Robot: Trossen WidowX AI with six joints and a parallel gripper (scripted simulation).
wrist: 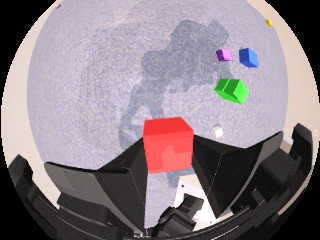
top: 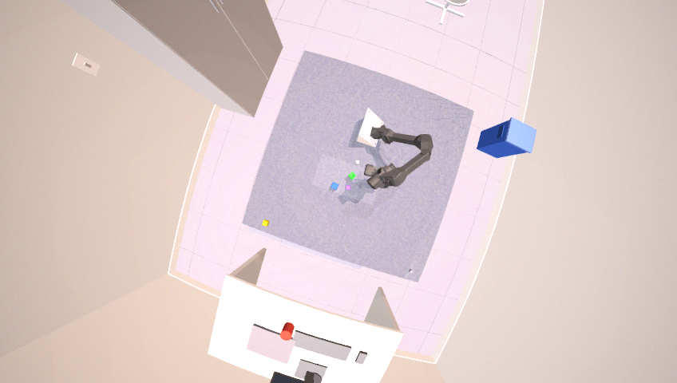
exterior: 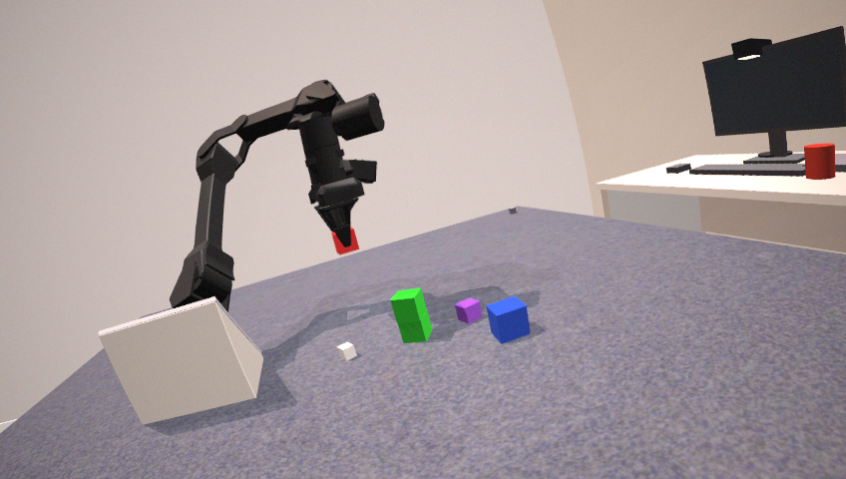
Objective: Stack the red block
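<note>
My gripper tip is 15 cm to the left of the purple block, 11 cm short of it and 11 cm above it. Also, from my gripper tip: small white cube 13 cm to the right, 11 cm below, 6 cm behind; then blue block 24 cm to the right, 12 cm ahead, 10 cm below; then red block 1 cm above.
</note>
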